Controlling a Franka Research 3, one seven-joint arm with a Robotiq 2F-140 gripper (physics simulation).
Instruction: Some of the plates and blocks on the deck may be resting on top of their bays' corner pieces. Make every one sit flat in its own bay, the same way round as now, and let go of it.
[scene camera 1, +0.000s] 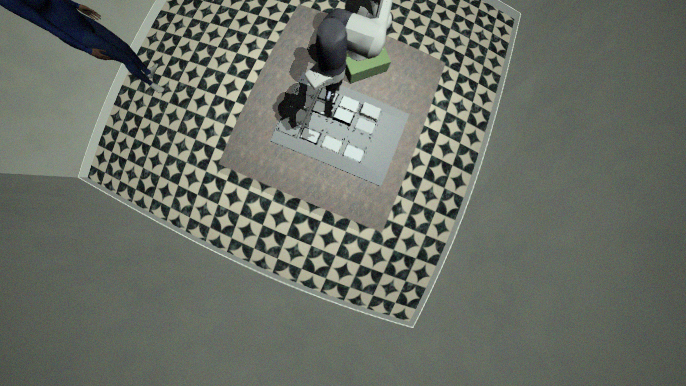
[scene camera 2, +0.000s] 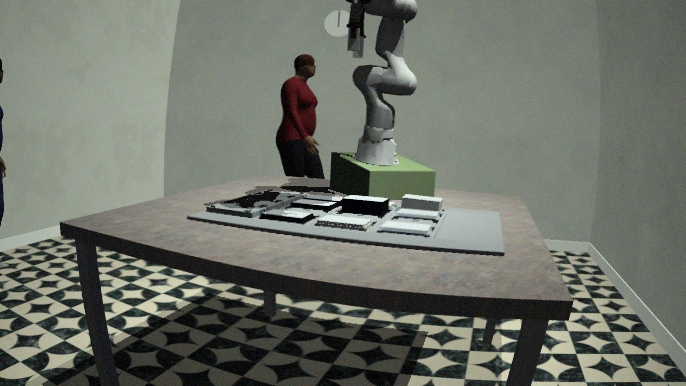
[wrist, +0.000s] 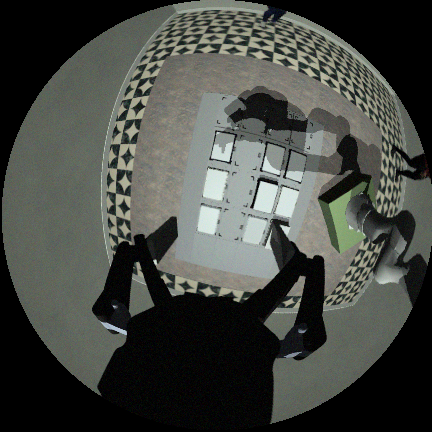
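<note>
My gripper (scene camera 1: 330, 111) (scene camera 2: 355, 51) (wrist: 223, 229) is open and empty, high above the grey deck (scene camera 1: 392, 145) (scene camera 2: 470, 232) (wrist: 190, 200). The deck's front row has a dark-edged plate (scene camera 2: 287, 215) (wrist: 223, 146), a white plate (scene camera 1: 332, 144) (scene camera 2: 345, 222) (wrist: 216, 184) with a speckled front edge, and another white plate (scene camera 1: 355, 153) (scene camera 2: 406, 226) (wrist: 208, 219). Behind are a tall black-sided block (scene camera 2: 365, 205) (wrist: 266, 195), a grey block (scene camera 2: 421, 202), dark-rimmed plates (wrist: 273, 158) (wrist: 296, 166) and white plates (wrist: 254, 230) (wrist: 287, 201). A finger partly hides the grey block in the wrist view. I cannot tell which pieces rest on corners.
The green base block (scene camera 1: 368, 67) (scene camera 2: 400, 182) (wrist: 337, 220) stands behind the deck on the brown table (scene camera 1: 300, 170) (scene camera 2: 250, 250) (wrist: 160, 150). The arm's shadow darkens the deck's left end. A person in red (scene camera 2: 299, 115) stands behind the table.
</note>
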